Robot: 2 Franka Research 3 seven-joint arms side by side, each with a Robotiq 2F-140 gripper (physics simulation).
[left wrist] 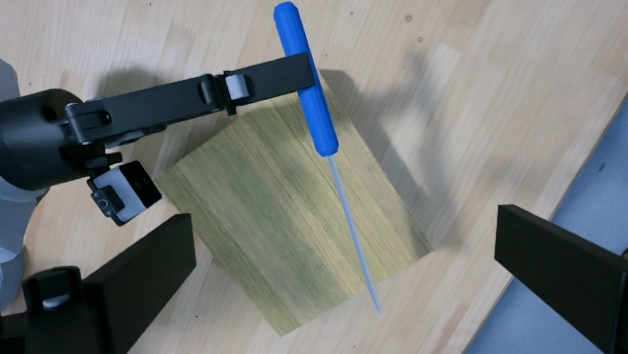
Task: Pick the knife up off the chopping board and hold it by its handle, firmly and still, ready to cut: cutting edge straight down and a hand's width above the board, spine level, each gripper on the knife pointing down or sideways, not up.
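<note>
The knife is held above the chopping board (280,215). Its blue handle (320,120) is at the top middle and its thin grey blade (350,220) runs down and right, the tip past the board's lower edge. The blade shows as a narrow strip, seen nearly along its spine. My right gripper (308,71) reaches in sideways from the left and is shut on the handle about midway along it. The knife's height above the board cannot be told exactly. My left gripper (343,236) is open and empty, its fingers wide apart at the lower left and right, in the foreground above the knife.
The board lies on a light wooden table (525,100), turned at an angle. Shadows fall right of the board. The table's edge runs diagonally at the right, with a blue-grey surface (595,200) beyond it. The right arm's wrist camera (125,192) sits beside its gripper.
</note>
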